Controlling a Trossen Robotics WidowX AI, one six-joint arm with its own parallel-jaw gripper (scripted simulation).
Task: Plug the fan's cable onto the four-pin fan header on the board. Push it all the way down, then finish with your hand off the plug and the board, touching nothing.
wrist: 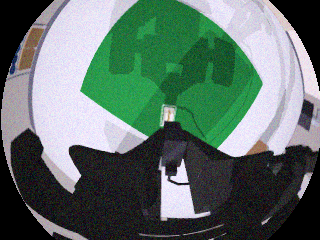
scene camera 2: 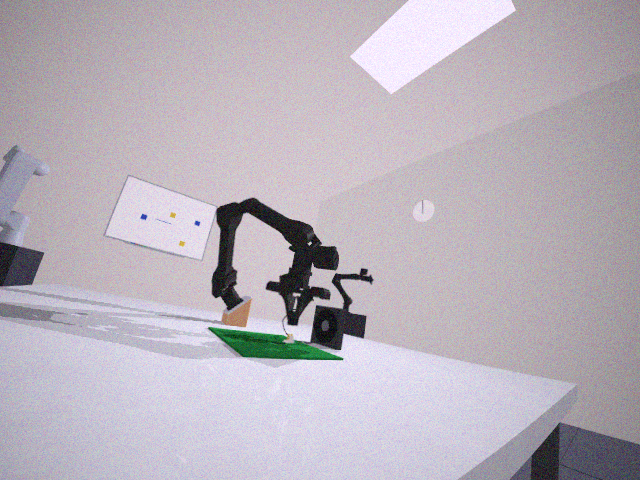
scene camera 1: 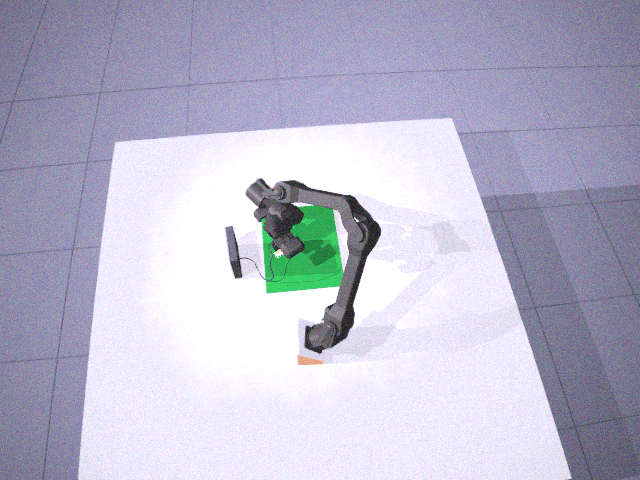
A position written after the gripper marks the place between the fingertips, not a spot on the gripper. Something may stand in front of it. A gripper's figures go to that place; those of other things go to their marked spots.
Labels:
The gripper point(wrist: 171, 133) is 10 cm from the lens. A green board point(wrist: 145, 62) is 15 cm from the lens.

